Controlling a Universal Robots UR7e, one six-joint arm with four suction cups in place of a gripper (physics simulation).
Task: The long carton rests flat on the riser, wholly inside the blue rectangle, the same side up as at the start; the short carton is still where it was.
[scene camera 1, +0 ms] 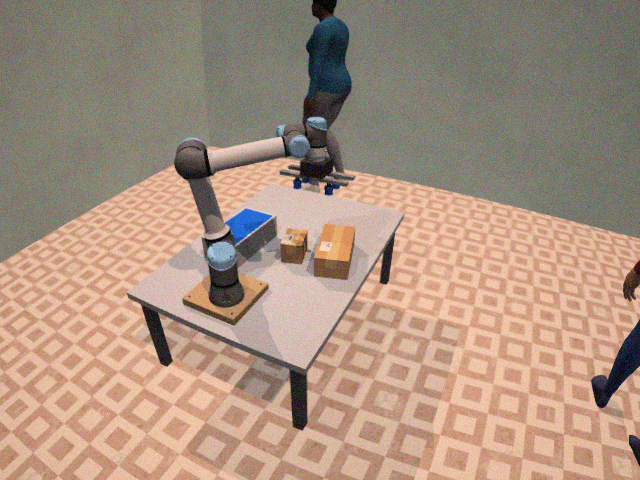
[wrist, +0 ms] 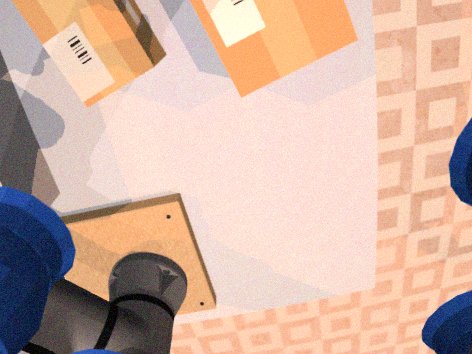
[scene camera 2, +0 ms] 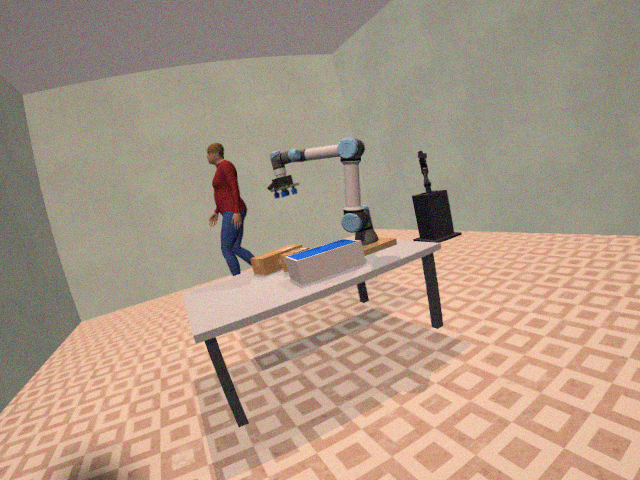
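The long carton lies flat on the table, its label facing up. The short carton stands beside it, between it and the riser, label up; in scene camera 2 it is mostly hidden behind the riser. The grey riser bears the blue rectangle on its top, with no carton on it. My suction gripper is off and holds nothing. It hangs high above the table, well clear of both cartons.
The arm's base stands on a wooden plate on the table. One person walks behind the table; another is in red. A black pedestal stands beyond the table.
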